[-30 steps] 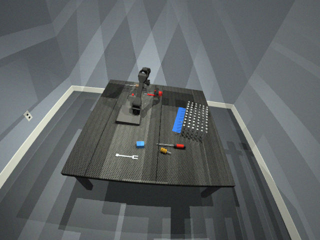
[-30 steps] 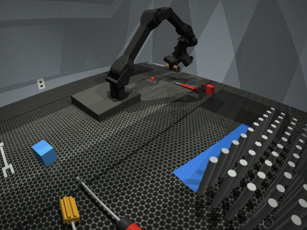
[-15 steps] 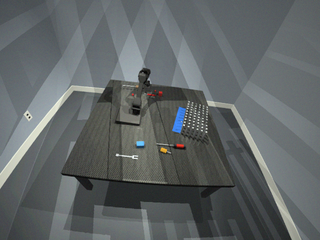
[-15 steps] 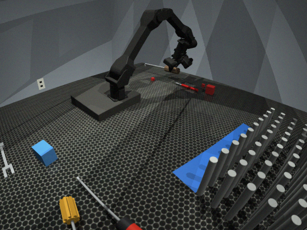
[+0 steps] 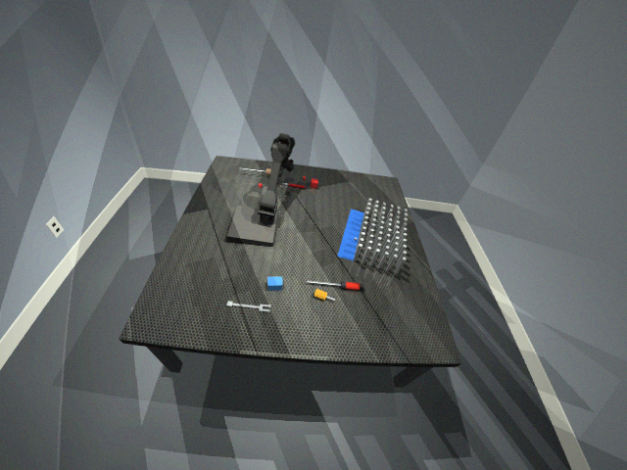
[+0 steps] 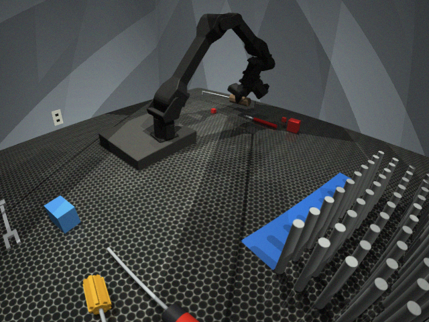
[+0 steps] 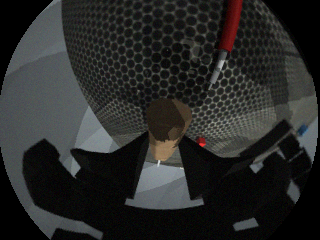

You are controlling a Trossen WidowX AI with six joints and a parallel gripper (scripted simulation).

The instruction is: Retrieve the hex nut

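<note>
The red-handled tool lies 12 cm ahead of my gripper tip, 3 cm to the right of it and 4 cm below it. The rest, counted from my gripper tip: blue taped strip (54 cm ahead, 31 cm to the right, 5 cm below); hex nut (57 cm ahead, 36 cm to the right, 4 cm below); blue cube (25 cm ahead, 76 cm to the right, 3 cm below).
</note>
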